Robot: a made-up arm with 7 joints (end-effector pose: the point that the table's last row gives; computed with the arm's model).
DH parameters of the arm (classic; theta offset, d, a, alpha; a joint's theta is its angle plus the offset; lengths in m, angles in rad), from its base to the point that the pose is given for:
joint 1: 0 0.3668 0 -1.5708
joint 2: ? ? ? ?
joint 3: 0 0.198 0.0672 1.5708
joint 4: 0 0 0.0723 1.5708
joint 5: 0 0.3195 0 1.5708
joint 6: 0 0 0.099 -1.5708
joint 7: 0 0.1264 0 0
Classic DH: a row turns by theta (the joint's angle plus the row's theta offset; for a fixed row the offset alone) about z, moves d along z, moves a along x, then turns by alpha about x.
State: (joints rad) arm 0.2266 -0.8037 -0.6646 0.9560 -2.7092 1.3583 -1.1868
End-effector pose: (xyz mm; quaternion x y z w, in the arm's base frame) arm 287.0 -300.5 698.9 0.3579 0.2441 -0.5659 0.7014
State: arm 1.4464 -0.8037 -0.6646 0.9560 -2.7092 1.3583 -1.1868
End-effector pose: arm 380.9 166.2 698.9 0.1535 0.4051 -0.0621 0.8991
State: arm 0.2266 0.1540 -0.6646 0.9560 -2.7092 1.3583 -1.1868
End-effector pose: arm 463.9 -259.8 384.4 -0.0091 0.4730 -0.6883 0.5500
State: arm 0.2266 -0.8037 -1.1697 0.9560 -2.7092 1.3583 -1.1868
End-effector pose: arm 169.4 -473.7 539.7 0.4890 0.3019 -0.6413 0.5084
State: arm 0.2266 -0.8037 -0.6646 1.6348 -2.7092 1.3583 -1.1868
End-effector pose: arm 49.6 -338.9 902.0 0.4801 -0.0696 -0.5540 0.6766
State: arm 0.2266 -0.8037 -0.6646 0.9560 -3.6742 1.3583 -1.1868
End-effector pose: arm 310.8 -216.5 736.9 -0.0640 0.0524 -0.6790 0.7295
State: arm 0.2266 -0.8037 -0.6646 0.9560 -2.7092 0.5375 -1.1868
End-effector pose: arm 354.3 -221.1 624.2 0.1533 0.5380 -0.3752 0.7391
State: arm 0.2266 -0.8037 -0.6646 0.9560 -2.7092 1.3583 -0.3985
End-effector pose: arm 287.0 -300.5 698.9 0.4242 0.0880 -0.2532 0.8650
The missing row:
joint 2: 0 0 0 1.5708
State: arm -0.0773 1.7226 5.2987 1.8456 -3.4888 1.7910 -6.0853
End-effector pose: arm 436.0 -327.7 39.6 -0.4384 0.6174 -0.0556 0.6508
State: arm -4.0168 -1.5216 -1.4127 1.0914 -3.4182 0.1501 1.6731
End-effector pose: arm 348.6 316.6 419.1 -0.5089 -0.3934 -0.7091 0.2890
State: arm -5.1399 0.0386 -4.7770 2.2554 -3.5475 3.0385 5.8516
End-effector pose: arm -114.5 31.7 830.2 0.8571 -0.2033 0.4473 0.1550
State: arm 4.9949 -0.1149 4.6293 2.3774 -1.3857 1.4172 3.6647
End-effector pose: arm -363.9 99.7 897.0 -0.6725 0.3347 0.5179 0.4093
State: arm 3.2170 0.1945 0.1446 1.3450 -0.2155 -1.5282 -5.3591
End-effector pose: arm -377.9 -104.2 639.7 0.0080 -0.2447 0.5432 0.8031
